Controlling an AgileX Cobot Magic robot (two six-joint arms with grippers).
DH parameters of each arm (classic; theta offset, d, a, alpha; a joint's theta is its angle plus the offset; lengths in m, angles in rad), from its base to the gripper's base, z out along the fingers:
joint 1: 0 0.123 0 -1.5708
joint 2: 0.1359 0 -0.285 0
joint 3: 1.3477 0 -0.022 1.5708
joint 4: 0 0.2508 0 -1.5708
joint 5: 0 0 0.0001 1.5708
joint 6: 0 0.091 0 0
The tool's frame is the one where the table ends.
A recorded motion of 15 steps. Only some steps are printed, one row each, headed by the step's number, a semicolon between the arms.
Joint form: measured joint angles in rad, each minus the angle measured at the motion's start. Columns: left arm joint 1, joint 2, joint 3, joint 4, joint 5, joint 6; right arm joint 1, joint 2, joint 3, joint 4, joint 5, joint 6.
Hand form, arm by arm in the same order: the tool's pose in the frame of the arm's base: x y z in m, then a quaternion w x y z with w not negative. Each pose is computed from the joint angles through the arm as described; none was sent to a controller.
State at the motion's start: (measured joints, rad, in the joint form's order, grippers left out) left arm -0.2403 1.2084 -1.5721 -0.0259 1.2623 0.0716; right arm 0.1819 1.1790 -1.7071 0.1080 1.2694 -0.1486
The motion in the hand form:
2: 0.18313 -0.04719 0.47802 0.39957 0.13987 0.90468 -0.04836; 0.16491 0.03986 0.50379 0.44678 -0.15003 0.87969 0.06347
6: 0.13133 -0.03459 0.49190 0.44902 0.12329 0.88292 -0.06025; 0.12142 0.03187 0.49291 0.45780 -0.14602 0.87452 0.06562
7: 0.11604 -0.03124 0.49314 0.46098 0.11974 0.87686 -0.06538; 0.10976 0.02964 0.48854 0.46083 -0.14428 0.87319 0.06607
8: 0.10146 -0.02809 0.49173 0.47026 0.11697 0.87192 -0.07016; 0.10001 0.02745 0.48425 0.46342 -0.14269 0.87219 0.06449
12: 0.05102 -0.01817 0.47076 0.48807 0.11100 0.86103 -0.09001; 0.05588 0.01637 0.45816 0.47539 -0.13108 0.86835 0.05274
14: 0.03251 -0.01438 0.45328 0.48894 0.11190 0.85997 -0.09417; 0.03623 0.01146 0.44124 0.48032 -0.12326 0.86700 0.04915
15: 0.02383 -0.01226 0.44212 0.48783 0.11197 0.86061 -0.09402; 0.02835 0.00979 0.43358 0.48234 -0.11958 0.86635 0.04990
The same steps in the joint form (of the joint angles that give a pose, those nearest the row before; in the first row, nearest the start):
2: 0.0000 -0.0732 0.0012 0.0000 0.0034 -0.0082; 0.0000 -0.0766 0.0625 0.0000 0.0000 0.0124
6: 0.0000 -0.2315 0.0447 -0.0010 0.0062 -0.0395; 0.0001 -0.2336 0.1922 -0.0001 0.0019 0.0213
7: -0.0001 -0.2795 0.0632 -0.0054 0.0076 -0.0470; 0.0000 -0.2780 0.2295 -0.0009 0.0019 0.0249
8: -0.0001 -0.3290 0.0904 -0.0100 0.0076 -0.0532; 0.0001 -0.3164 0.2622 -0.0055 0.0019 0.0276
12: -0.0001 -0.5241 0.2336 -0.0373 0.0129 -0.0717; 0.0000 -0.5039 0.4215 -0.0391 0.0037 0.0464
14: -0.0001 -0.6152 0.3201 -0.0456 0.0142 -0.0716; 0.0000 -0.5995 0.5060 -0.0538 0.0037 0.0607
15: 0.0001 -0.6645 0.3709 -0.0458 0.0153 -0.0715; 0.0001 -0.6401 0.5417 -0.0563 0.0037 0.0684

